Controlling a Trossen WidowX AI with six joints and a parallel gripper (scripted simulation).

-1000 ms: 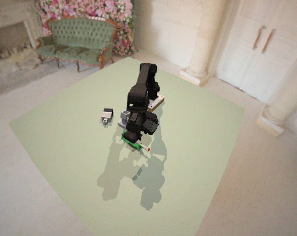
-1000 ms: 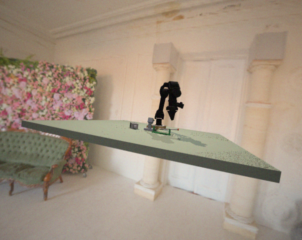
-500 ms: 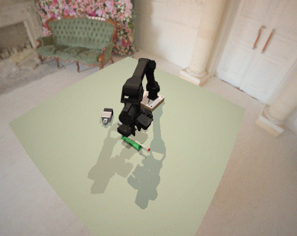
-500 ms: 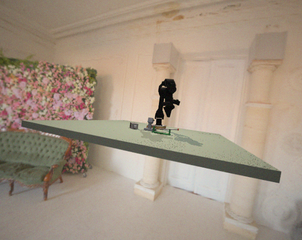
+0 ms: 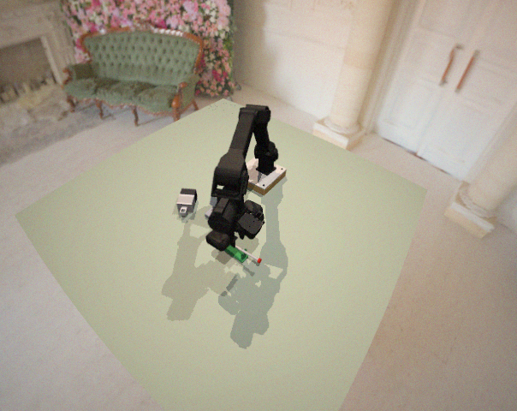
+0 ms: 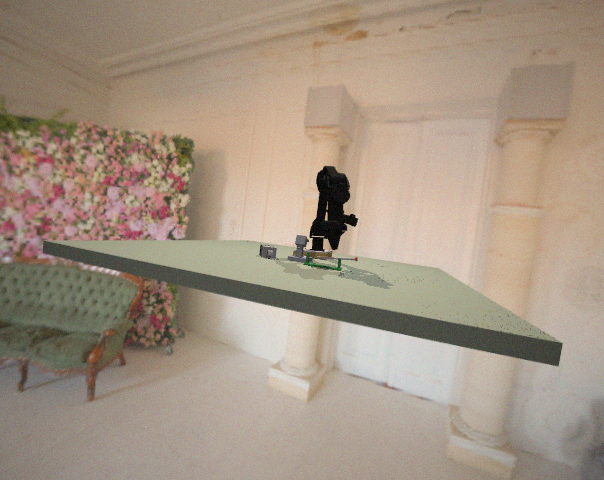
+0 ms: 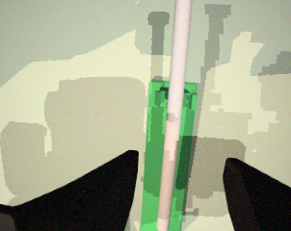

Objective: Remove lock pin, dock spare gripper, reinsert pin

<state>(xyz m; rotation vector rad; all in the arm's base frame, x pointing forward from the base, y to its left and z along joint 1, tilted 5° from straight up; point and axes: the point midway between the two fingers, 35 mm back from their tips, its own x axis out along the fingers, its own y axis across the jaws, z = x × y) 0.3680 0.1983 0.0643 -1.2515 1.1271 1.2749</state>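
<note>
My gripper tip is now 5 cm above the green rack and 4 cm to the left of it. Round my gripper tip: grey mount (17 cm to the right, 9 cm behind, 2 cm below); spare gripper (28 cm to the right, 5 cm below, 2 cm behind).
</note>
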